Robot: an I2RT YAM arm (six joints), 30 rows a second.
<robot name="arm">
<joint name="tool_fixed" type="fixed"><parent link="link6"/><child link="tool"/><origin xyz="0 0 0" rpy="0 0 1.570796"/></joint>
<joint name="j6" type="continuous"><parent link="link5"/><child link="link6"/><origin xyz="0.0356 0 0.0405" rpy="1.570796 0 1.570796"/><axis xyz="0 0 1"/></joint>
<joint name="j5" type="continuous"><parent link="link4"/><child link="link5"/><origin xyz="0.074 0.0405 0.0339" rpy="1.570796 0 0"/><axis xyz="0 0 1"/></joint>
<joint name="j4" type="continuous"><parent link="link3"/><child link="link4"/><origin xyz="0.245 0.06 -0.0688" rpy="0 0 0"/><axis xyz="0 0 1"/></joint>
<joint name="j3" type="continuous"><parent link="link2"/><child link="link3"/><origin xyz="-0.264 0 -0.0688" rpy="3.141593 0 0"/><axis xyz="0 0 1"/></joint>
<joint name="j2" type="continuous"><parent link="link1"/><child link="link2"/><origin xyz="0.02 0.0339 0.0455" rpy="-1.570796 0 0"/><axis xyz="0 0 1"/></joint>
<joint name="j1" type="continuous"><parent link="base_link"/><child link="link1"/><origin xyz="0 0 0.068" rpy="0 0 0"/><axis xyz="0 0 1"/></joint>
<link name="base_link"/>
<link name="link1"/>
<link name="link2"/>
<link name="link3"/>
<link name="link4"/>
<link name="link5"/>
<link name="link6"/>
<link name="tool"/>
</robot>
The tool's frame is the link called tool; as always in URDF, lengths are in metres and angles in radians. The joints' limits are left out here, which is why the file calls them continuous.
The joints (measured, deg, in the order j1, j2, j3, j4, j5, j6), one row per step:
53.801, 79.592, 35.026, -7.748, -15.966, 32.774
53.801, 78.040, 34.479, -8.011, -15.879, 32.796
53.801, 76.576, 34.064, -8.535, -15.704, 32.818
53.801, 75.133, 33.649, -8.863, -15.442, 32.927
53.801, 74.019, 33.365, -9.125, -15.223, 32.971
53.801, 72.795, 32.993, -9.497, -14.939, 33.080
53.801, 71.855, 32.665, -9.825, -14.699, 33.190
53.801, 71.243, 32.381, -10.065, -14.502, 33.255
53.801, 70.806, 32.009, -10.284, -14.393, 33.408
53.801, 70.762, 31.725, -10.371, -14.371, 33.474
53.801, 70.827, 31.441, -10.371, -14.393, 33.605
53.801, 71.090, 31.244, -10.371, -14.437, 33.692
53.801, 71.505, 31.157, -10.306, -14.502, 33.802
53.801, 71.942, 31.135, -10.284, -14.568, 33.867
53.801, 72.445, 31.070, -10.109, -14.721, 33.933
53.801, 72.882, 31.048, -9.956, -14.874, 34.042
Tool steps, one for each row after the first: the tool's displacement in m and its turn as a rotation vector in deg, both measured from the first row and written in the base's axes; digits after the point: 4 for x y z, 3 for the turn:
-0.0021, -0.0030, 0.0033, 0.561, -0.479, -0.070
-0.0041, -0.0059, 0.0064, 0.907, -0.886, -0.196
-0.0059, -0.0086, 0.0096, 1.367, -1.393, -0.442
-0.0072, -0.0107, 0.0121, 1.732, -1.836, -0.615
-0.0089, -0.0132, 0.0144, 2.007, -2.224, -0.878
-0.0103, -0.0153, 0.0159, 2.145, -2.469, -1.114
-0.0113, -0.0169, 0.0164, 2.137, -2.601, -1.288
-0.0124, -0.0186, 0.0158, 1.985, -2.481, -1.470
-0.0131, -0.0195, 0.0143, 1.718, -2.262, -1.531
-0.0136, -0.0202, 0.0126, 1.463, -1.962, -1.613
-0.0139, -0.0205, 0.0106, 1.121, -1.611, -1.648
-0.0138, -0.0203, 0.0088, 0.810, -1.247, -1.688
-0.0136, -0.0200, 0.0071, 0.493, -0.910, -1.694
-0.0134, -0.0196, 0.0051, 0.251, -0.543, -1.648
-0.0132, -0.0191, 0.0036, 0.086, -0.199, -1.635

